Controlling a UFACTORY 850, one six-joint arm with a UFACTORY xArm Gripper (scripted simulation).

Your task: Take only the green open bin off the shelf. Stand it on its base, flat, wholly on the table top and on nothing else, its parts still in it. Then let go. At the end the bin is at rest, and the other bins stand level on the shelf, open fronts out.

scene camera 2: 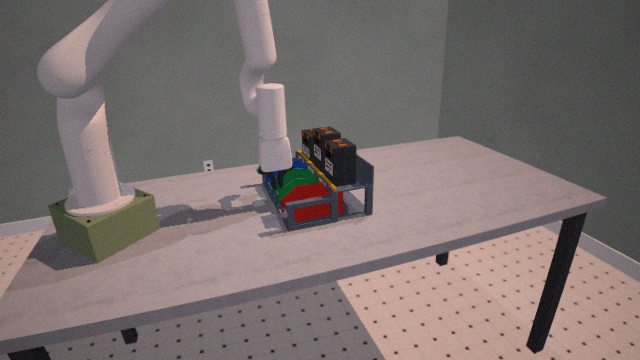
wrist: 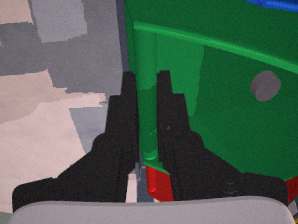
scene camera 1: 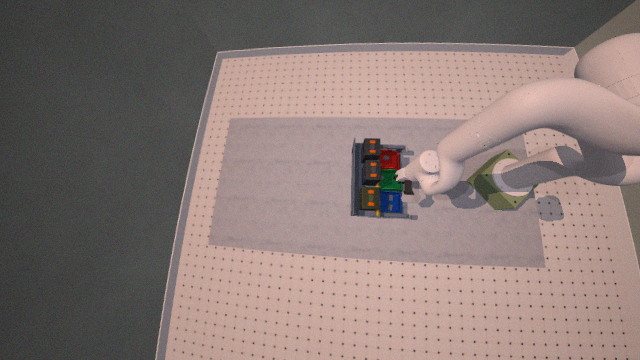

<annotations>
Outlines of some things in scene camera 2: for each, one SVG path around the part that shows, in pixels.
My gripper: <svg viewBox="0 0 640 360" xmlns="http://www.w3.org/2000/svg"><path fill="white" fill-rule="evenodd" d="M286 136L278 140L265 140L263 138L259 140L260 162L258 173L267 175L271 179L271 187L275 191L277 190L277 184L273 171L278 171L277 182L280 188L282 188L284 175L287 171L293 169L290 143Z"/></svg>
A red bin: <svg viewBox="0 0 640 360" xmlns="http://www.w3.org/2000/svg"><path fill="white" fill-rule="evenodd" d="M330 203L294 209L294 222L330 216ZM343 192L338 193L338 215L343 214ZM330 191L321 182L295 186L283 198L282 211L285 212L285 203L326 196L329 195Z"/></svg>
A black box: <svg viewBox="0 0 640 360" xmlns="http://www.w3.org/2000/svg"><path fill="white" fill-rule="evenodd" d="M346 138L324 141L325 176L336 187L356 183L357 146Z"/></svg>
</annotations>
